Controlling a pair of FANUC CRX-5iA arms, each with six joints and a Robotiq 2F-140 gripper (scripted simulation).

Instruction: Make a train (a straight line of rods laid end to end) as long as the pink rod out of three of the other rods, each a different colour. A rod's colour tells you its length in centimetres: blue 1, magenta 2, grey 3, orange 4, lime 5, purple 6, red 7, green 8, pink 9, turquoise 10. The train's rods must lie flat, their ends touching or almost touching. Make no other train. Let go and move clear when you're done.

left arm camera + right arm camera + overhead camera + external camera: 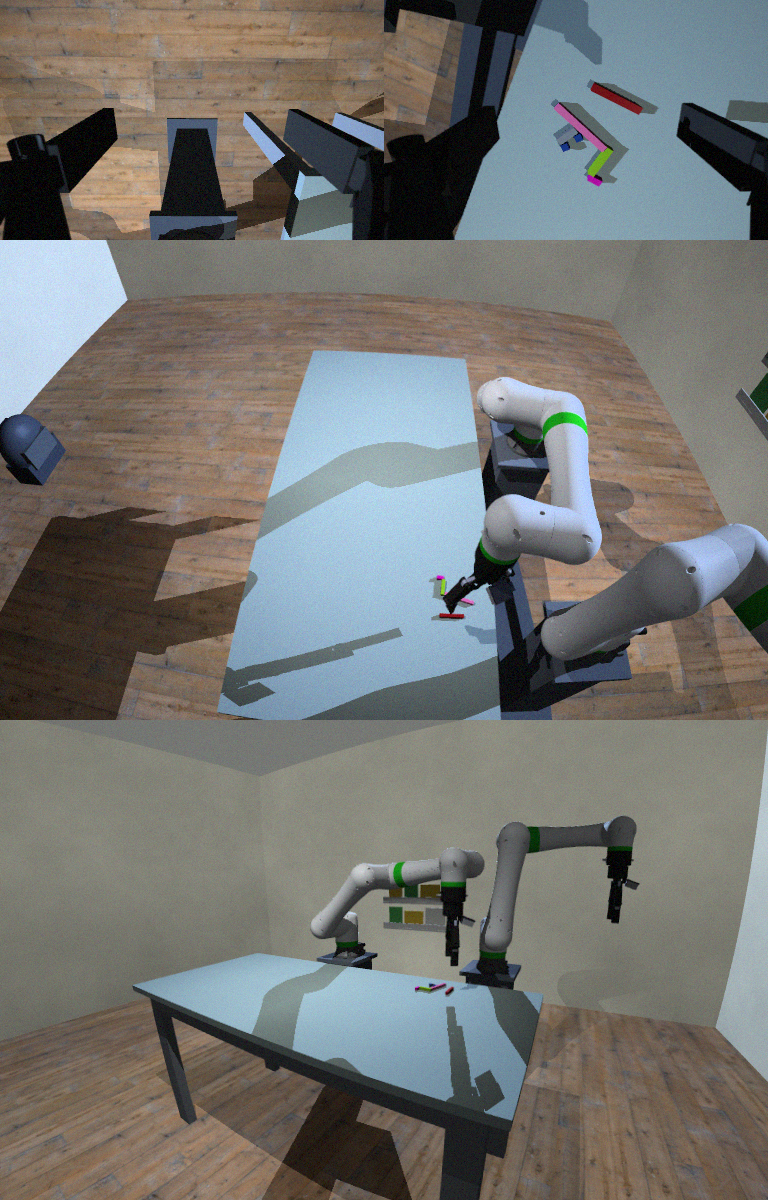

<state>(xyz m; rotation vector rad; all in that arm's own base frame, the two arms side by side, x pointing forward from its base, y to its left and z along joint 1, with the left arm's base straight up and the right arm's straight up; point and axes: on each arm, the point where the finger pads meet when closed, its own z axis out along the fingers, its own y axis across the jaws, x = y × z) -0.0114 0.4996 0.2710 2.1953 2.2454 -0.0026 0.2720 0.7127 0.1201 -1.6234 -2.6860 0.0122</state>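
The pink rod lies 120 mm below my right hand, 50 mm to the right of it and 10 mm ahead of it. The rest, counted from my right hand: grey rod 120 mm below, 60 mm to the right; red rod 120 mm below, 40 mm ahead, 10 mm to the left; lime rod 120 mm below, 90 mm to the right, 60 mm ahead.
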